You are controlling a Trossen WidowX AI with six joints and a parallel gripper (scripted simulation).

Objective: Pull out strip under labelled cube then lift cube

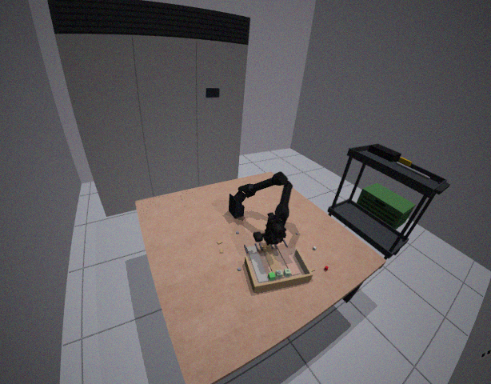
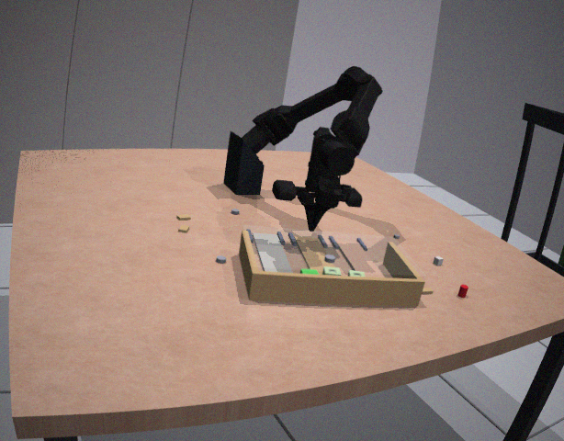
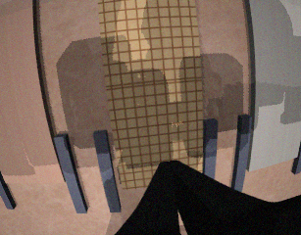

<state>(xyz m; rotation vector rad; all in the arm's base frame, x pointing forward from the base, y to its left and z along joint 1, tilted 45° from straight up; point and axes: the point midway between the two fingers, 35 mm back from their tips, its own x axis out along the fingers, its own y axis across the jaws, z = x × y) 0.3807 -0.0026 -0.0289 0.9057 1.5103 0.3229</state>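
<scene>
My gripper tip is now 90 mm short of the tan gridded strip, 30 mm to the left of it and 30 mm above it. Also, from my gripper tip: white cube 260 mm to the left, 170 mm ahead, 20 mm below; red cylinder 310 mm ahead, 190 mm to the left, 20 mm below.
</scene>
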